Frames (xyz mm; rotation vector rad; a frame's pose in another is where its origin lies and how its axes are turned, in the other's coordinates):
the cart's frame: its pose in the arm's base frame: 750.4 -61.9 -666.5 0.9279 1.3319 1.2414
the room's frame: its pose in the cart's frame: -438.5 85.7 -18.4 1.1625 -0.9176 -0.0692
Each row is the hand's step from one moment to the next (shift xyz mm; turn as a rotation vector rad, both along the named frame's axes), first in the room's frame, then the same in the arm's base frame.
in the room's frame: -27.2 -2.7 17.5 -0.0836 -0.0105 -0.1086
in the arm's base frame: -11.7 -30.2 2.6 -0.0820 0.0277 0.1068
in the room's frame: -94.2 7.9 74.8 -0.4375 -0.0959 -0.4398
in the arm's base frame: -22.8 -118.0 10.0 -0.4271 0.0569 0.4565
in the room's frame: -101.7 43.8 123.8 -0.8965 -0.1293 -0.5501
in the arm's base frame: 15.6 -165.3 4.2 -0.7253 -0.1545 0.7571
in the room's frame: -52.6 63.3 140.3 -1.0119 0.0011 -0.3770
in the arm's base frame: 61.6 -149.0 -21.9 -0.6337 -0.3802 0.7874
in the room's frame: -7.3 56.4 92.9 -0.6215 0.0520 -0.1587
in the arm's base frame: 66.9 -83.2 -21.4 -0.3280 -0.2963 0.4677
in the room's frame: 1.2 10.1 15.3 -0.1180 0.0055 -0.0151
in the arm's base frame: 12.9 -12.3 -4.4 -0.0617 -0.0666 0.0771
